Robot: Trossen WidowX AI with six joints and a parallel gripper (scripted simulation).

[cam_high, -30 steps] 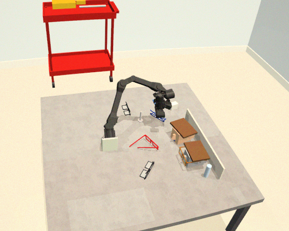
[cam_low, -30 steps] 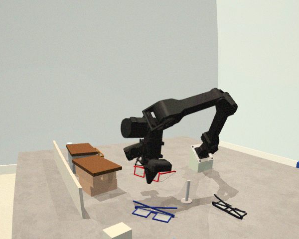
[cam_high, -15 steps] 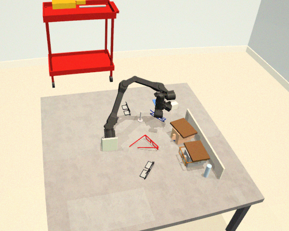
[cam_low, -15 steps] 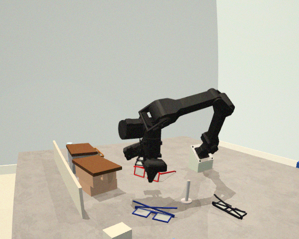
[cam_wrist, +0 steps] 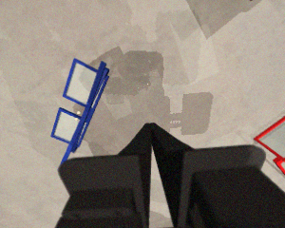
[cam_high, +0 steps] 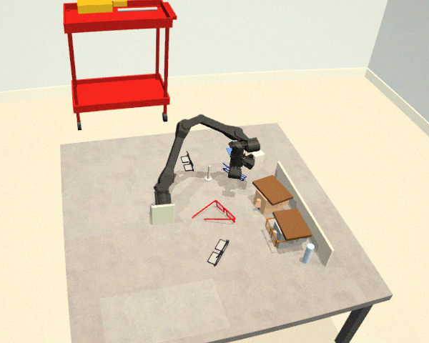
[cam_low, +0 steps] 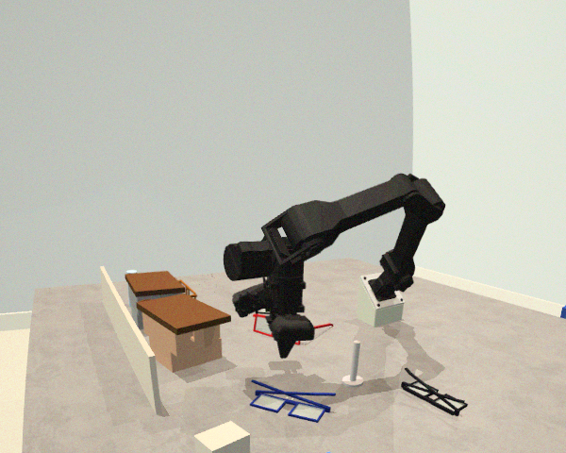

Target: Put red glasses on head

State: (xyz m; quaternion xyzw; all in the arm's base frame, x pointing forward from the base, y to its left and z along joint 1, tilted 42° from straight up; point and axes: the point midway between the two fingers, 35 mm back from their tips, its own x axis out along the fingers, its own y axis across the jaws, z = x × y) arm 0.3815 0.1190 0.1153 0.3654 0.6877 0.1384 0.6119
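The white post is 110 mm behind my gripper tip, 70 mm to the left of it and 30 mm below it. From my gripper tip the other things lie so: blue card: 260 mm to the left, 80 mm ahead, 50 mm below; then skin-coloured display head: 170 mm to the right, 110 mm ahead; then cream cube: 190 mm ahead, 170 mm to the left, 30 mm below.
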